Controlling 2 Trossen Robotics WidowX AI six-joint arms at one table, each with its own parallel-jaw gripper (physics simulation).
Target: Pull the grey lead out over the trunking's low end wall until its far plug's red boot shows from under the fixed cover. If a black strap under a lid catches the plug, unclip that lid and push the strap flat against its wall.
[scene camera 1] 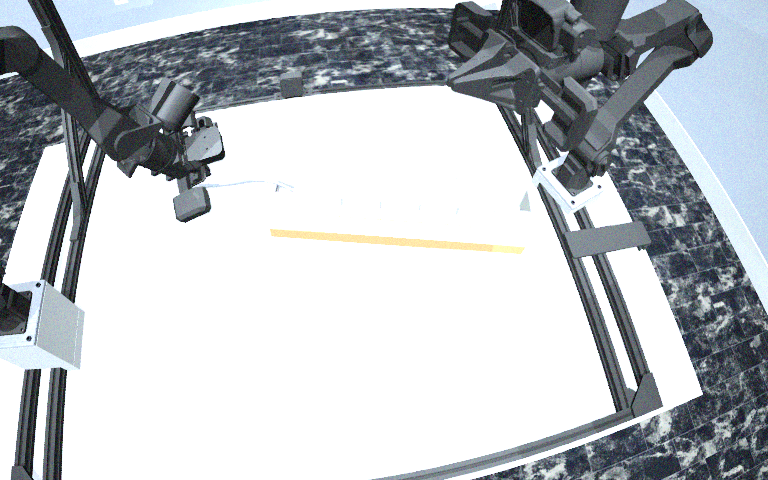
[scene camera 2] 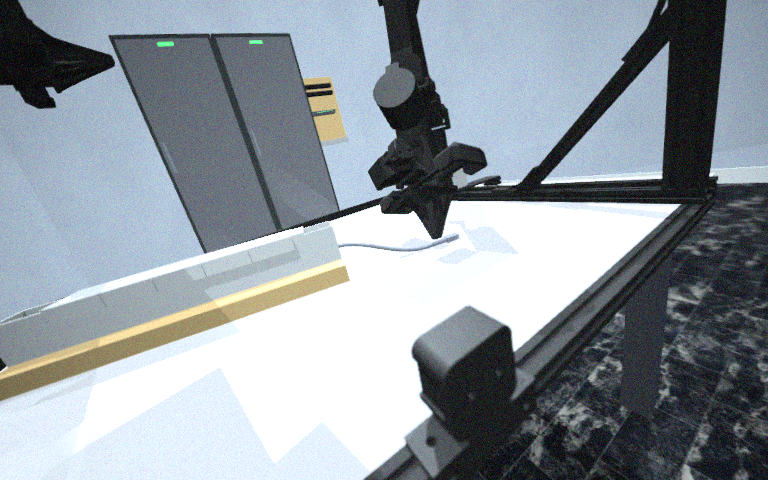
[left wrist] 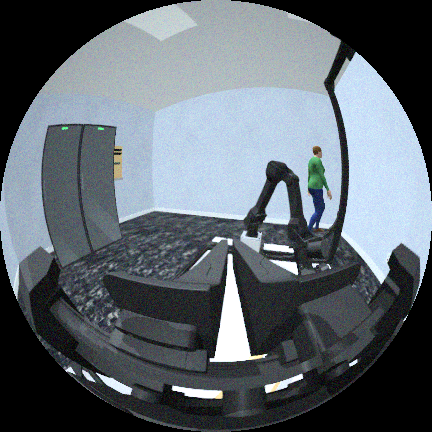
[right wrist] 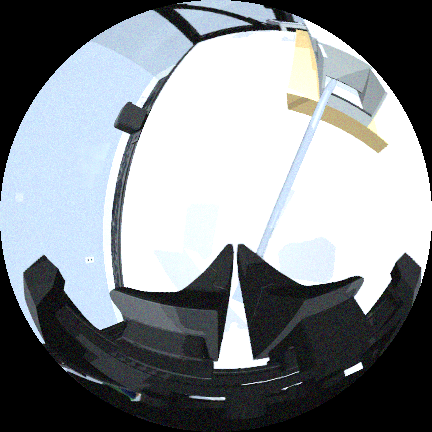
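Where they show: left gripper, between the fingertips: [scene camera 1: 450, 84] [scene camera 2: 113, 60] [left wrist: 229, 244]; right gripper, between the fingertips: [scene camera 1: 209, 173] [scene camera 2: 437, 238] [right wrist: 234, 248]; left arm's base, origin of its link: [scene camera 1: 572, 178]; right arm's base, origin of its link: [scene camera 1: 12, 314] [left wrist: 251, 234].
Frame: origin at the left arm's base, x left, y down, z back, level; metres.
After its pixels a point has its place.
The grey lead [scene camera 1: 240, 182] {z -0.515, x -0.273, y 0.020 m} [scene camera 2: 385, 248] {z -0.507, x -0.273, y 0.019 m} [right wrist: 295, 170] {z -0.517, x -0.276, y 0.021 m} comes out over the trunking's low end wall and lies along the table. The pale trunking [scene camera 2: 127, 291] {z -0.247, x -0.092, y -0.028 m} [right wrist: 345, 62] is washed out in scene camera 1; its lids show faint seams. No red boot or black strap can be made out. My right gripper [scene camera 1: 202, 182] {z -0.561, x -0.328, y 0.024 m} [scene camera 2: 436, 235] {z -0.561, x -0.328, y 0.024 m} [right wrist: 234, 248] {z -0.561, x -0.328, y 0.024 m} is shut, pointing down close above the lead near its free end; the lead passes behind its finger in the right wrist view. My left gripper [scene camera 1: 450, 83] {z -0.351, x 0.003, y -0.322 m} [scene camera 2: 112, 61] {z -0.351, x 0.003, y -0.322 m} [left wrist: 229, 244] {z -0.351, x 0.003, y -0.322 m} is shut and empty, high and away from the trunking.
A yellow-tan strip [scene camera 1: 390, 241] {z -0.348, x -0.058, y 0.030 m} [scene camera 2: 283, 288] {z -0.375, x -0.207, y 0.021 m} [right wrist: 340, 121] {z -0.474, x -0.207, y 0.031 m} runs along the trunking's side. Dark frame rails edge the white table. A dark block [scene camera 1: 291, 83] {z -0.345, x -0.452, y -0.001 m} [scene camera 2: 467, 362] {z -0.328, x -0.472, y -0.007 m} [right wrist: 130, 118] {z -0.353, x -0.454, y 0.009 m} stands at a rail. A person in green [left wrist: 316, 175] stands beyond the right arm.
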